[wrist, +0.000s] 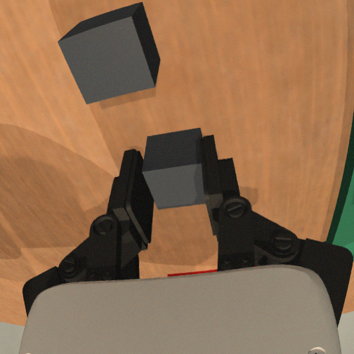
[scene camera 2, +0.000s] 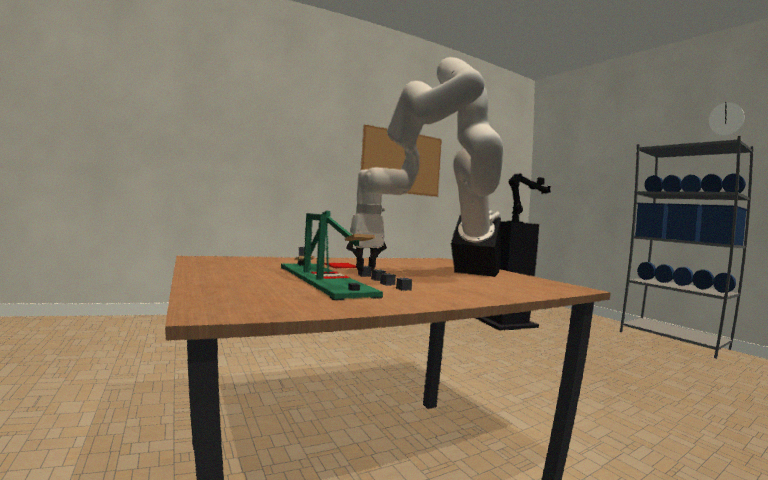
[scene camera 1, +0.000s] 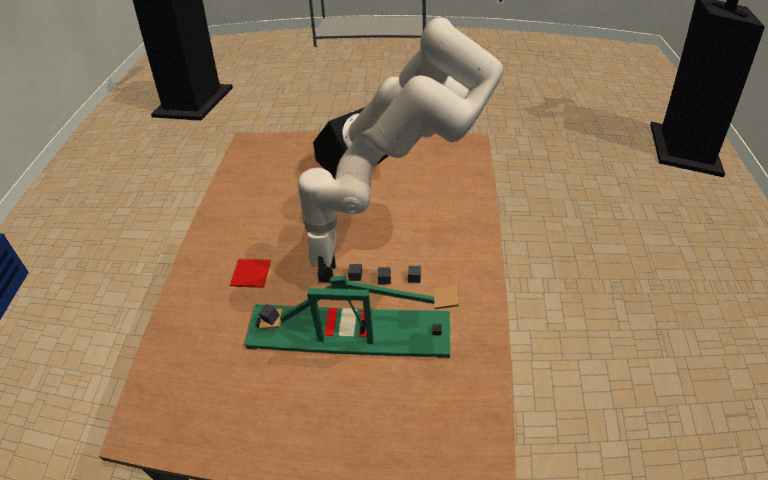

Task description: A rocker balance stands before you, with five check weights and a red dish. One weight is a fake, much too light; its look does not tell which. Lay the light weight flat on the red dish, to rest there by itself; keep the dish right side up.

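Frame: origin at the arm's base, x ahead, y left, z up, level; metres.
Seen in the pictures: gripper, fingertip midpoint: [scene camera 2: 365, 270] [scene camera 1: 328, 273]; arm's base, origin of the base link: [scene camera 2: 476, 230].
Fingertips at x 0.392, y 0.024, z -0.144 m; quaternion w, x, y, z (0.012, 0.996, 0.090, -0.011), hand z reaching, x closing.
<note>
Pixels of each thing's top centre, then the offset from my fingertips to it. "*": a spot on its surface instead. Level surfaces: height alone.
- fifth weight, middle of its top: [scene camera 1: 267, 309] [scene camera 2: 304, 246] 0.184 m ahead, 0.072 m right, 0.061 m up
- balance's left pan, middle of its top: [scene camera 1: 270, 316] 0.183 m ahead, 0.072 m right, 0.032 m up
- right pan, middle of its top: [scene camera 1: 446, 294] [scene camera 2: 360, 233] 0.101 m ahead, 0.307 m left, 0.129 m up
- green balance, middle of its top: [scene camera 1: 341, 277] [scene camera 2: 327, 210] 0.146 m ahead, 0.102 m left, 0.175 m up
- red dish, middle of its top: [scene camera 1: 250, 272] [scene camera 2: 341, 264] 0.037 m ahead, 0.203 m right, 0.012 m down
- small black block, surface spot: [scene camera 1: 436, 328] [scene camera 2: 353, 283] * 0.106 m ahead, 0.292 m left, 0.012 m up
- raised beam, surface spot: [scene camera 1: 396, 291] * 0.122 m ahead, 0.208 m left, 0.135 m up
- wooden table, its level: 0.019 m down
My gripper [scene camera 1: 325, 276] [scene camera 2: 365, 268] [wrist: 174, 163] points down at the table, its fingers shut on a dark grey check weight [wrist: 177, 185] at the left end of the row. Three other weights [scene camera 1: 355, 271] [scene camera 1: 384, 275] [scene camera 1: 414, 273] stand to its right in scene camera 1. A fifth weight [scene camera 1: 268, 314] [scene camera 2: 301, 250] lies tilted on the balance's left pan [scene camera 1: 275, 322]. That pan is low; the right pan [scene camera 1: 446, 296] [scene camera 2: 360, 237] is high. The green balance [scene camera 1: 338, 293] [scene camera 2: 322, 243] has its pointer over the right red mark. The red dish [scene camera 1: 250, 272] [scene camera 2: 341, 264] [wrist: 192, 273] lies flat, left of the gripper.
The balance's green base [scene camera 1: 396, 345] [scene camera 2: 339, 294] lies in front of the row of weights. A small black block [scene camera 1: 436, 328] [scene camera 2: 353, 286] sits on its right end. The raised beam [scene camera 1: 396, 291] slopes close in front of the row. The wooden table [scene camera 1: 317, 413] [scene camera 2: 243, 300] carries everything.
</note>
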